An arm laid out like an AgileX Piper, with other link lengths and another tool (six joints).
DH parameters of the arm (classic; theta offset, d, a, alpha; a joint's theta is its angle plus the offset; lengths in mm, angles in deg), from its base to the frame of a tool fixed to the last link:
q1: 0 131.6 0 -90
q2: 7.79 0 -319.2 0
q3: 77.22 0 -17.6 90
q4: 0 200.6 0 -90
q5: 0 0 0 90
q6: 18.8 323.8 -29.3 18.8
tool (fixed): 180 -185.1 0 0
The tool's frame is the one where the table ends.
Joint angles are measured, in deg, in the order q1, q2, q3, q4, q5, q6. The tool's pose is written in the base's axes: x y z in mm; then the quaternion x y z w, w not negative. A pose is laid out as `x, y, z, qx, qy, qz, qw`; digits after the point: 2 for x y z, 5 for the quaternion.
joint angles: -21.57 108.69 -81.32 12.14 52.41 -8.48
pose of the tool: 413.97, -86.30, 236.53, 0.93346, -0.34012, 0.08554, 0.07522
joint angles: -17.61 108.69 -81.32 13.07 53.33 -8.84
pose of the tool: 417.66, -54.98, 236.42, 0.94615, -0.30669, 0.08090, 0.06483
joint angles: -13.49 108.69 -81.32 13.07 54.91 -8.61
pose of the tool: 417.25, -23.47, 234.50, 0.95811, -0.27113, 0.06945, 0.06071
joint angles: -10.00 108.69 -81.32 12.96 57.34 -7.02
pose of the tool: 413.42, 2.43, 231.61, 0.96560, -0.24925, 0.04738, 0.05702
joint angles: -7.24 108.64 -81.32 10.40 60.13 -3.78
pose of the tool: 406.73, 17.40, 225.93, 0.96834, -0.23762, 0.02129, 0.07350
